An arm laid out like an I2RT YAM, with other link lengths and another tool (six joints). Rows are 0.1 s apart.
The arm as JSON. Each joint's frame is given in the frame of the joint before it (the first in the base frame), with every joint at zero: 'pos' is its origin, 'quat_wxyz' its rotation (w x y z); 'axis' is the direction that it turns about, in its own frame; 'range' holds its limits. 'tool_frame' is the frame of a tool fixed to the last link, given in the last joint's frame.
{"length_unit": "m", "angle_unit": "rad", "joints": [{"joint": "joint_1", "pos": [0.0, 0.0, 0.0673], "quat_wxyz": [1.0, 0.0, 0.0, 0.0], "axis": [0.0, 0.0, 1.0], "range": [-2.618, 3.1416]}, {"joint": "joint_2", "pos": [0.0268, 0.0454, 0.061], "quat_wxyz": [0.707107, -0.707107, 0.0, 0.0], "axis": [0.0, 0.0, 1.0], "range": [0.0, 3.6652]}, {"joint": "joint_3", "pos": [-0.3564, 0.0, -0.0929], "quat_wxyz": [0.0, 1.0, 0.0, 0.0], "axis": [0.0, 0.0, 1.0], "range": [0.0, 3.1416]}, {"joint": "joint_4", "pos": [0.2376, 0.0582, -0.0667], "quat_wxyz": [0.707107, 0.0, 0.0, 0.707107], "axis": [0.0, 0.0, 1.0], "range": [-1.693, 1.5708]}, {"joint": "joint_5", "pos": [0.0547, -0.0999, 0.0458], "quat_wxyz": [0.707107, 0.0, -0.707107, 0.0], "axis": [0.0, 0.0, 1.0], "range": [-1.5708, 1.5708]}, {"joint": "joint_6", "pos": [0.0, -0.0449, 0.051], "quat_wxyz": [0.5, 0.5, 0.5, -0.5], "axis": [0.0, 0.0, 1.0], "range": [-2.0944, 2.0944]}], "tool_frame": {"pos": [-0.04, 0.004, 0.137], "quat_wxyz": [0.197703, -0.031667, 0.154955, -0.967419]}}
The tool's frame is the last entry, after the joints.
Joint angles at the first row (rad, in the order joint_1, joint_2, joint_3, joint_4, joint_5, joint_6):
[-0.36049 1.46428 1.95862 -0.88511 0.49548 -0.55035]
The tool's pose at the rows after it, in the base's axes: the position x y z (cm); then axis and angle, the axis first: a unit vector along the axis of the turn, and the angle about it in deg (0 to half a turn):
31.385, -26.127, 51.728, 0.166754, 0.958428, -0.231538, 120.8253
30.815, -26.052, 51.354, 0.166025, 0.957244, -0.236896, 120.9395
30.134, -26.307, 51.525, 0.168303, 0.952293, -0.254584, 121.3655
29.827, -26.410, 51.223, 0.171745, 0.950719, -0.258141, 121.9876
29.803, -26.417, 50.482, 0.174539, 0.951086, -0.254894, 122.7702
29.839, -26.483, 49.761, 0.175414, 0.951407, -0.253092, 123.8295
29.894, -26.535, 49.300, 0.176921, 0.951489, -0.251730, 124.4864
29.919, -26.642, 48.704, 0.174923, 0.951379, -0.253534, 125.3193
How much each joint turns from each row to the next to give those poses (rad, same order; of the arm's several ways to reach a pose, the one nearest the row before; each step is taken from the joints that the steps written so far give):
[0.00153 -0.01414 -0.03586 0.00374 -0.00001 0.00451]
[0.00002 -0.02468 -0.04605 0.02550 0.00747 -0.00727]
[-0.00001 -0.01420 -0.02276 0.01937 0.02954 -0.01691]
[-0.00144 -0.00437 -0.01265 0.00053 0.01055 0.00017]
[-0.00007 -0.00139 -0.01923 -0.00006 0.00229 0.00753]
[-0.00003 0.00251 -0.01483 -0.00226 0.00384 0.00246]
[0.00013 0.00319 -0.00762 -0.00231 0.00308 0.00361]
[-0.00010 -0.00148 -0.02281 0.01123 0.00497 -0.00631]

